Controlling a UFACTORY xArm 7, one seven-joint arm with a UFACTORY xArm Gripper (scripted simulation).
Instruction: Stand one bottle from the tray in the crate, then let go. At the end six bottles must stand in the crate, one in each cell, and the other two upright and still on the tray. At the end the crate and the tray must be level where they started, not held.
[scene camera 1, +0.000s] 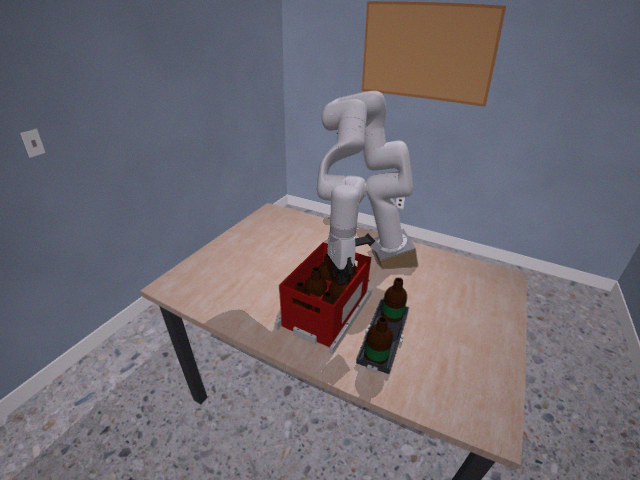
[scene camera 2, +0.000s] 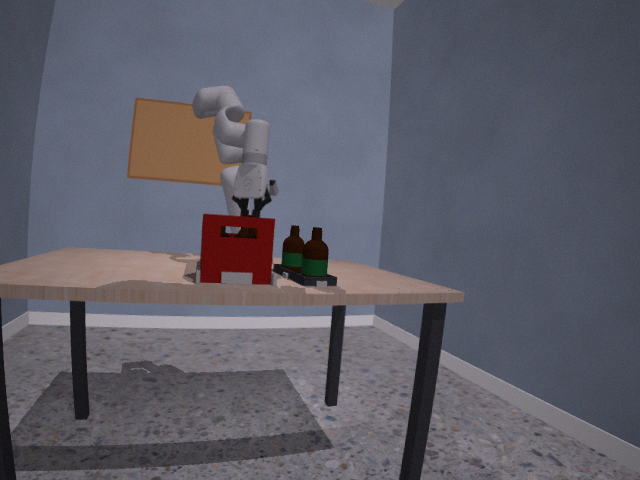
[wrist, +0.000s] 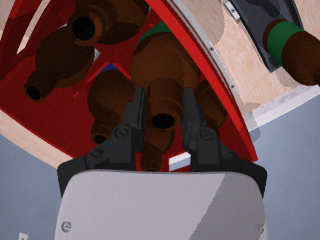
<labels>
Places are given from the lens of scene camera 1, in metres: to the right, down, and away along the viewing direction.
my gripper (scene camera 1: 340, 279): 0.06, 0.12, 1.06
bottle (scene camera 1: 379, 339): 0.16, 0.27, 0.91
bottle (scene camera 1: 395, 298): 0.24, 0.18, 1.05
</labels>
